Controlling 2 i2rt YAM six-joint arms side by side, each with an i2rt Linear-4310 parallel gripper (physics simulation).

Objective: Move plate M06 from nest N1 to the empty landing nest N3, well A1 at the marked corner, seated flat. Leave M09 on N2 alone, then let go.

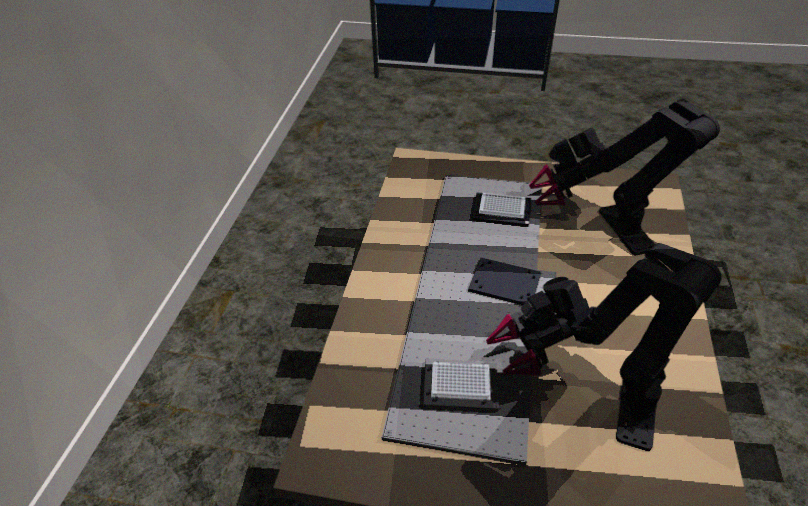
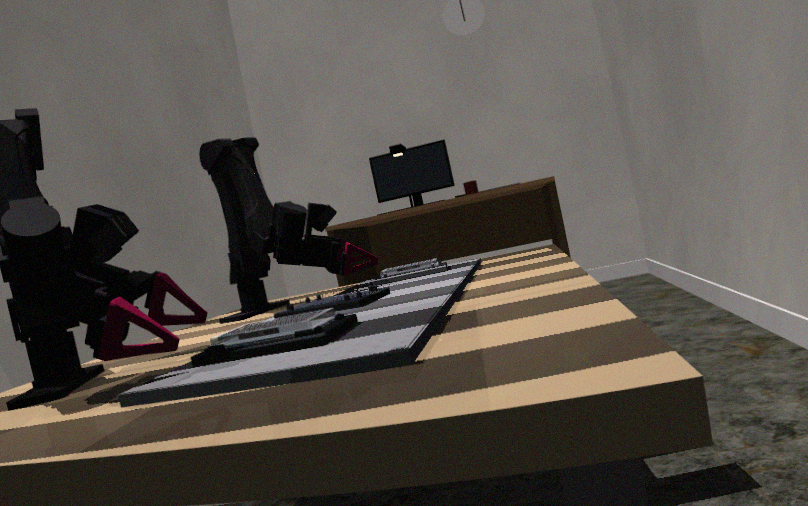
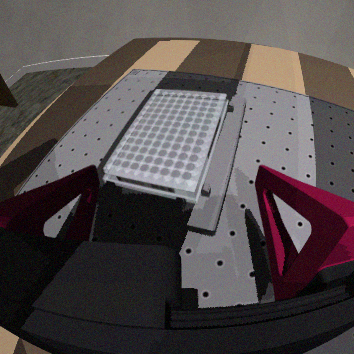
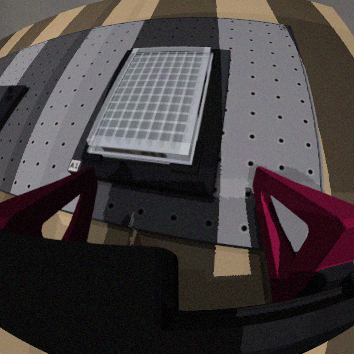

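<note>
Plate M06 [image 1: 460, 379] [image 2: 411, 267] [image 3: 167, 137], a clear well plate, sits on nest N1 [image 1: 426, 387] [image 3: 225, 165]; its label is too dark to read. My left gripper [image 1: 496, 357] [image 2: 374, 261] [image 3: 176, 173] is open and empty, a little short of M06's near end. Plate M09 [image 1: 502, 205] [image 2: 280, 327] [image 4: 155, 100] sits on nest N2 [image 1: 475, 209] [image 4: 212, 150]. My right gripper [image 1: 534, 196] [image 2: 192, 330] [image 4: 174, 175] is open and empty near M09's near end. Nest N3 [image 1: 506, 281] [image 2: 357, 296] [image 4: 9, 97], dark and empty, lies between them, turned at an angle.
A perforated grey board [image 1: 456, 432] [image 2: 381, 352] [image 3: 280, 120] [image 4: 260, 105] bears the nests on the wooden table [image 1: 357, 417]. A white A1 tag [image 4: 74, 165] is beside N2's near left corner. Shadow stripes cross the table. A desk with a monitor [image 2: 411, 171] stands behind.
</note>
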